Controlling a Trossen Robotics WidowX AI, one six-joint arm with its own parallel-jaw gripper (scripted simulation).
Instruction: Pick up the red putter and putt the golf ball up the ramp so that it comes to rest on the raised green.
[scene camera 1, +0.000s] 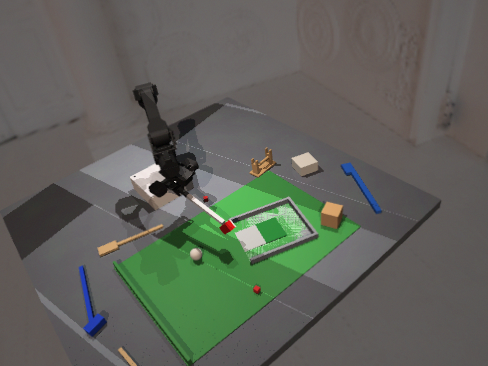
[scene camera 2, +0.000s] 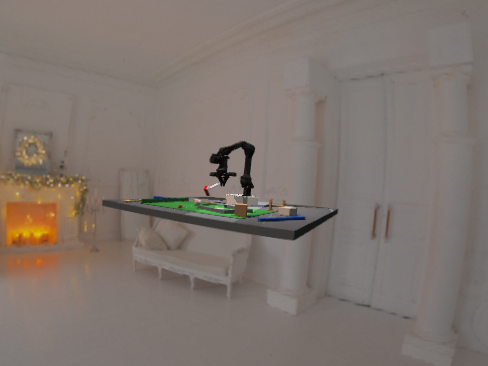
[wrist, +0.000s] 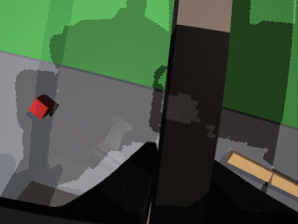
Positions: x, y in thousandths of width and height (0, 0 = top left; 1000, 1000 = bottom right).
Scene:
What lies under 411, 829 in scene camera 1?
A green mat.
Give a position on a green mat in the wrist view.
451, 217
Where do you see my gripper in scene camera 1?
370, 531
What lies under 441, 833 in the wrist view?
My gripper.

